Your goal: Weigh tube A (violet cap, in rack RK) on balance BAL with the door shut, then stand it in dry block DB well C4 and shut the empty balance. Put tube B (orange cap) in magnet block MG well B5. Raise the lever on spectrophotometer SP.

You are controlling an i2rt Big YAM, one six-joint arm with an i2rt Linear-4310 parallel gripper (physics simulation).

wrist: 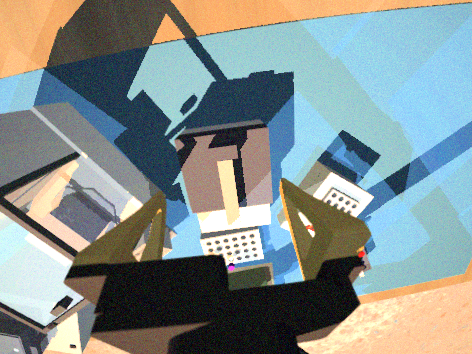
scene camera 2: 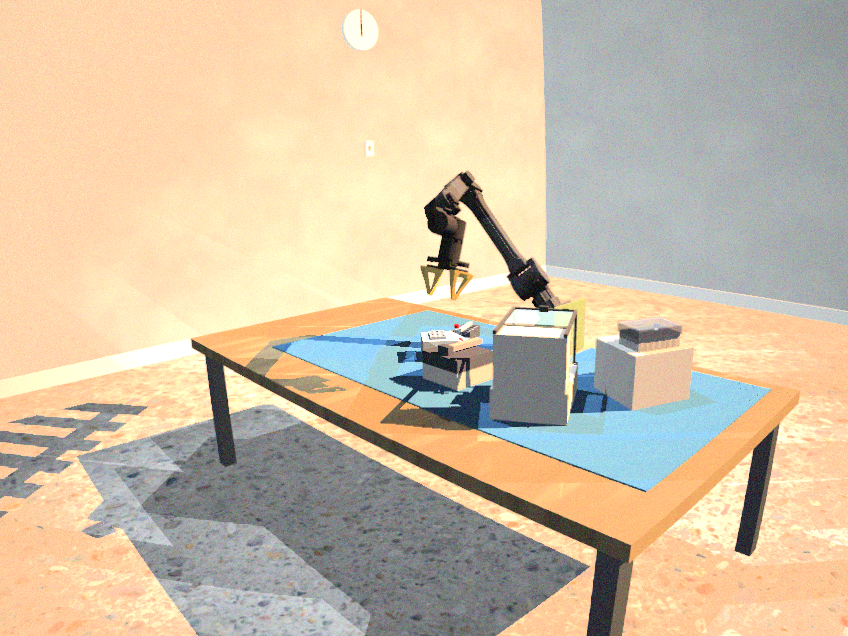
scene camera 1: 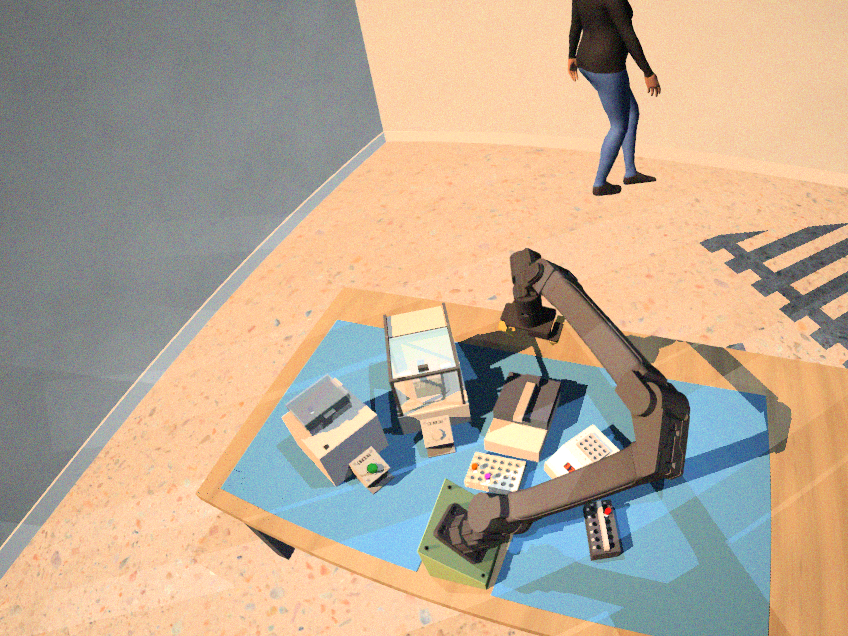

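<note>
My gripper [scene camera 1: 532, 334] [scene camera 2: 441, 296] [wrist: 222, 190] is open and empty, high above the table's back part. Tube A's violet cap [scene camera 1: 487, 475] [wrist: 231, 268] and tube B's orange cap [scene camera 1: 474, 466] show in the white rack [scene camera 1: 506, 484] [wrist: 232, 244]. The glass-topped balance [scene camera 1: 416, 320] [scene camera 2: 530, 376] [wrist: 25, 135] stands left of the gripper in the wrist view; its door state is unclear. The white dry block [scene camera 1: 561, 462] [wrist: 364, 196] and black magnet block [scene camera 1: 593, 530] are right of the rack. The grey-and-cream device with a long bar, apparently the spectrophotometer [scene camera 1: 517, 438] [scene camera 2: 441, 373] [wrist: 250, 165], stands behind the rack; its bar looks lowered.
A boxy device with a clear-lidded top [scene camera 1: 356, 431] [scene camera 2: 661, 376] stands beside the balance. Small control boxes stand before both, one with a green knob [scene camera 1: 372, 468]. A red cap [scene camera 1: 607, 510] [wrist: 361, 254] sits at the magnet block. A person [scene camera 1: 606, 82] is beyond the table.
</note>
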